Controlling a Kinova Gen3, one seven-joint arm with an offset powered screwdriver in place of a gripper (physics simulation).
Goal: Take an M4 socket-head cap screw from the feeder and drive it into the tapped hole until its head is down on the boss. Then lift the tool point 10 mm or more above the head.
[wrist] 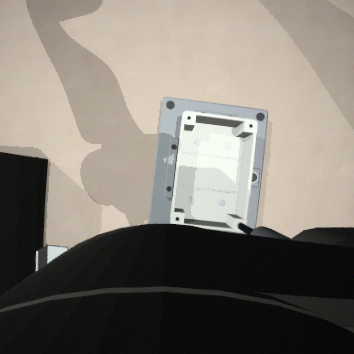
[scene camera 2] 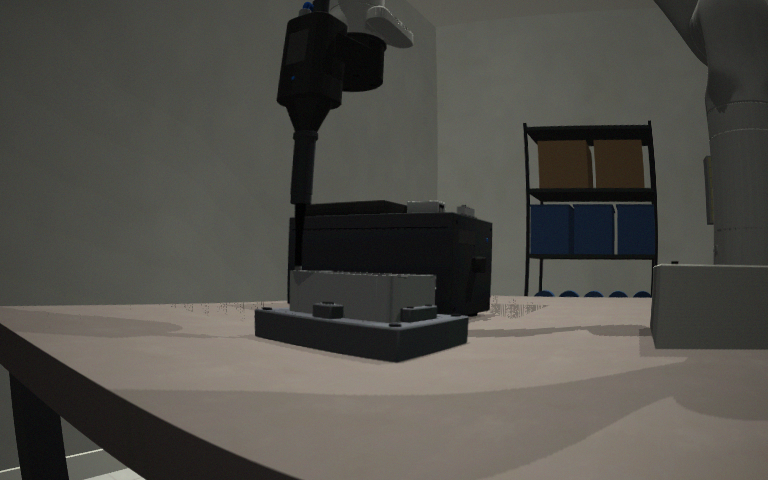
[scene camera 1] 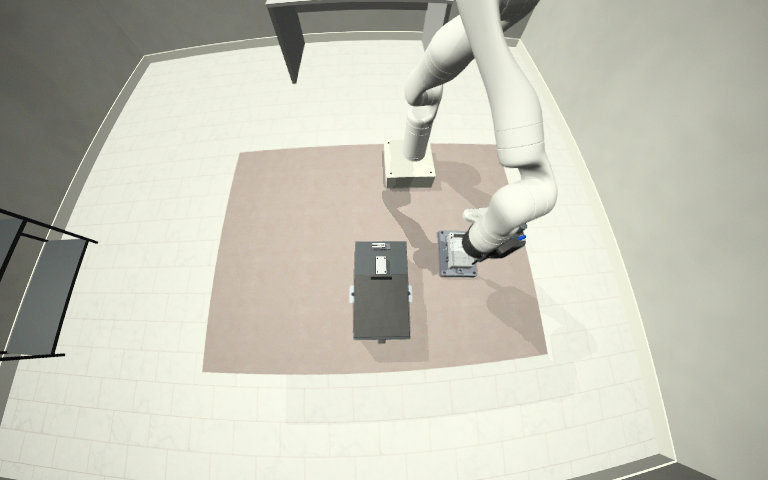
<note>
In view: a dark feeder (scene camera 2: 383,248).
</note>
